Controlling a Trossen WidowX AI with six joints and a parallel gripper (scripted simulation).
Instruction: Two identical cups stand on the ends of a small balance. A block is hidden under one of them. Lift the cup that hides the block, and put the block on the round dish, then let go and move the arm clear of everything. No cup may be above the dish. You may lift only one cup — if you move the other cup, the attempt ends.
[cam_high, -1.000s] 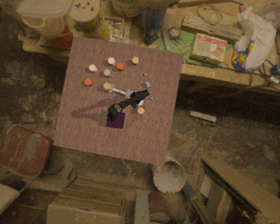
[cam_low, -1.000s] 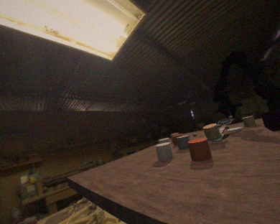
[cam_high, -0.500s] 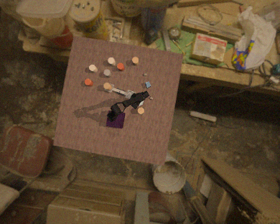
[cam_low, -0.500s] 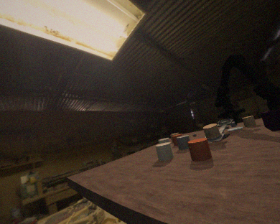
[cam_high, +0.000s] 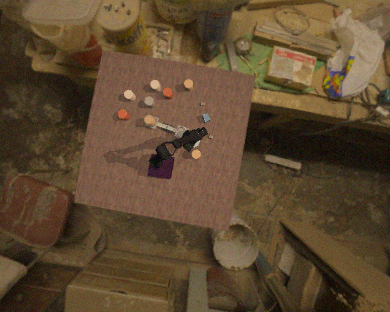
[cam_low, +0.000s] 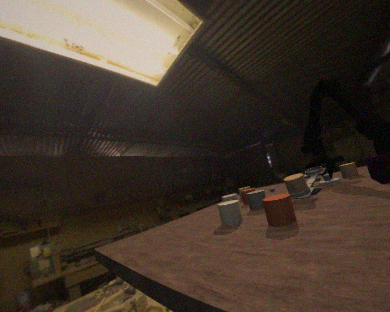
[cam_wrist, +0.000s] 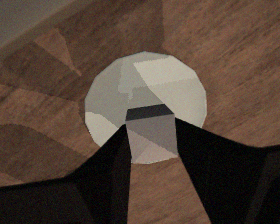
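Right now the grey block is 1 cm above my gripper tip. From my gripper tip the other things lie so: white round dish: 1 cm below; balance beam: 5 cm ahead, 23 cm to the left, 2 cm above; small blue block: 20 cm ahead, 5 cm to the right.
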